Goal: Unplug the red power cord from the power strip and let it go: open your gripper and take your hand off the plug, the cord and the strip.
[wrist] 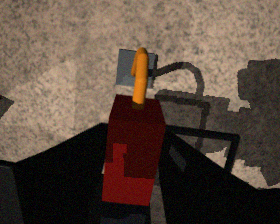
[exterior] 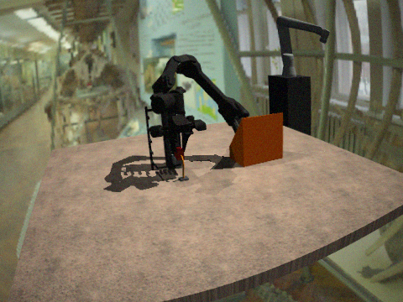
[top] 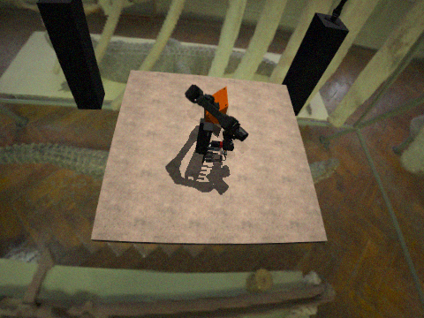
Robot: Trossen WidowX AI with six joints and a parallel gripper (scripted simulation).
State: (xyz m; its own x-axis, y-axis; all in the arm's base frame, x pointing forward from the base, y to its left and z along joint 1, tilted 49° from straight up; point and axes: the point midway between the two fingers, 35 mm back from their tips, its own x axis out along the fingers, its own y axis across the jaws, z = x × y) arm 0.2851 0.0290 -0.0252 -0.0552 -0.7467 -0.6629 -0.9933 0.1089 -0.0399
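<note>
Now: the red plug 30 mm to the right of my gripper tip. Also, from my gripper tip: black power strip (20 mm behind, 140 mm to the right, 30 mm above).
</note>
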